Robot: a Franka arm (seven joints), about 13 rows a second.
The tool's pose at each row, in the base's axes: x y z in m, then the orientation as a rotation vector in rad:
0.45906, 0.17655, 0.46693, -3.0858, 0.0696, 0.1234
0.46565, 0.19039, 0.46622, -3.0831, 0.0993, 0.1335
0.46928, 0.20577, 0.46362, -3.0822, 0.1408, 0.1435
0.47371, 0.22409, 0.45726, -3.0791, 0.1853, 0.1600
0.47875, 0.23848, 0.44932, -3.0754, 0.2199, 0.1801
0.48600, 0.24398, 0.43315, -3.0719, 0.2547, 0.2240
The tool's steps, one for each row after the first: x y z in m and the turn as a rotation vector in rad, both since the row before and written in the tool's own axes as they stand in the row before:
0.00603, -0.01408, 0.00094, 0.0021, -0.0061, 0.0194
0.00289, -0.01543, 0.00315, -0.0002, -0.0057, 0.0271
0.00338, -0.01832, 0.00697, 0.0008, -0.0100, 0.0291
0.00414, -0.01451, 0.00823, 0.0007, -0.0125, 0.0228
0.00830, -0.00577, 0.01556, -0.0027, -0.0277, 0.0234

